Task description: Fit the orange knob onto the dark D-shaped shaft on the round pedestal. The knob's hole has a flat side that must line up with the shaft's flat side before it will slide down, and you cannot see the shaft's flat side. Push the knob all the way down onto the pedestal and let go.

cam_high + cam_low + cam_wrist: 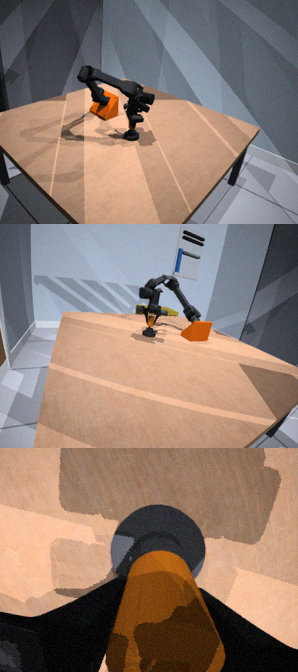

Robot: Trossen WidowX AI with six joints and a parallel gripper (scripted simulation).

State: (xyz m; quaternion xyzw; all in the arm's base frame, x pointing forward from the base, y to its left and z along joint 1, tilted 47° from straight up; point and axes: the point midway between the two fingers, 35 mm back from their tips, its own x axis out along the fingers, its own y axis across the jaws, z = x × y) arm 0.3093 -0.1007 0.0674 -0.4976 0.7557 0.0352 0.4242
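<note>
Now: gripper tip 20 mm below the orange knob. Also, from my gripper tip: round pedestal 40 mm below.
</note>
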